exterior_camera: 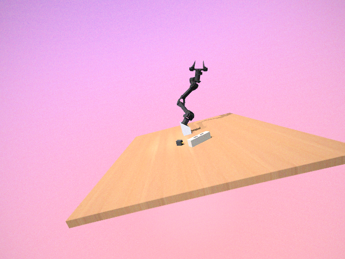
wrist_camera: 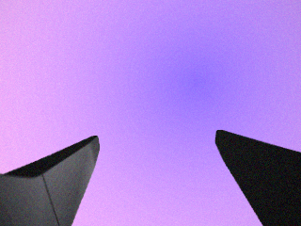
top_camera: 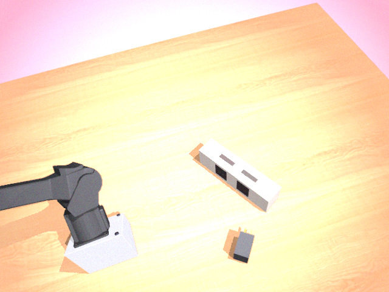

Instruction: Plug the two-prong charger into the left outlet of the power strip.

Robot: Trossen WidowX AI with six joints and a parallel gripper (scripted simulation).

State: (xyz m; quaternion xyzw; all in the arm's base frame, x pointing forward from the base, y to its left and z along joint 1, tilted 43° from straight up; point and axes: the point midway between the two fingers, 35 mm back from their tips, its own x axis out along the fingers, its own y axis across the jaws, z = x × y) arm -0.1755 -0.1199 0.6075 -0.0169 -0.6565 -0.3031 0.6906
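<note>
The grey charger is 42 cm ahead of my gripper tip, 44 cm to the right of it and 65 cm below it.
</note>
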